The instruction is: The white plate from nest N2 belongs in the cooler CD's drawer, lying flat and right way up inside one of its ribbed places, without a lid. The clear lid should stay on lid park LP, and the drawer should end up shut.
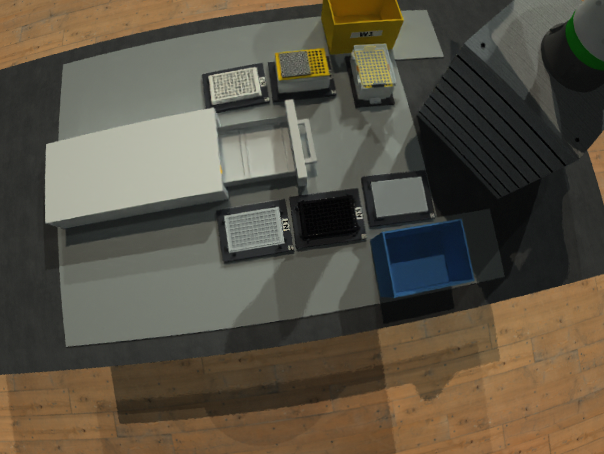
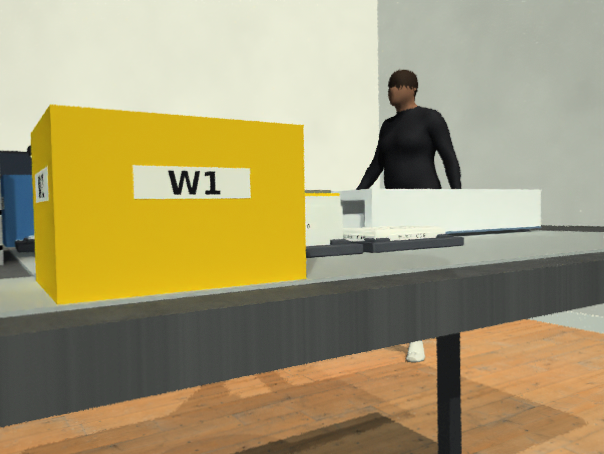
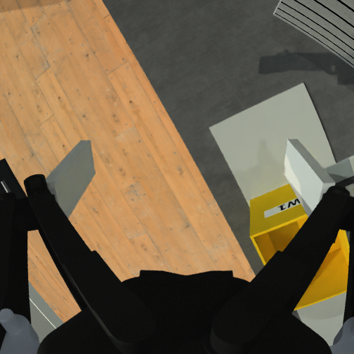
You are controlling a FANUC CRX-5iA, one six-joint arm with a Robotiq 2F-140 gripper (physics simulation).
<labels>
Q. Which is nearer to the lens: the white plate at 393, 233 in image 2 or the yellow-topped box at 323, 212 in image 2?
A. The yellow-topped box.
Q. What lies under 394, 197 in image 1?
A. A clear lid.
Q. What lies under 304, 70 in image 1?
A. A yellow-topped box.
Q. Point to a black plate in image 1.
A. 332, 216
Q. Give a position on a white cooler CD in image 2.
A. At 455, 210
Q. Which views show the white plate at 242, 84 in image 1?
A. Image 1 and image 2 only.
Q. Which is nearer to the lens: the white cooler CD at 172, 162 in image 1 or the white plate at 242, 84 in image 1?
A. The white cooler CD.
</labels>
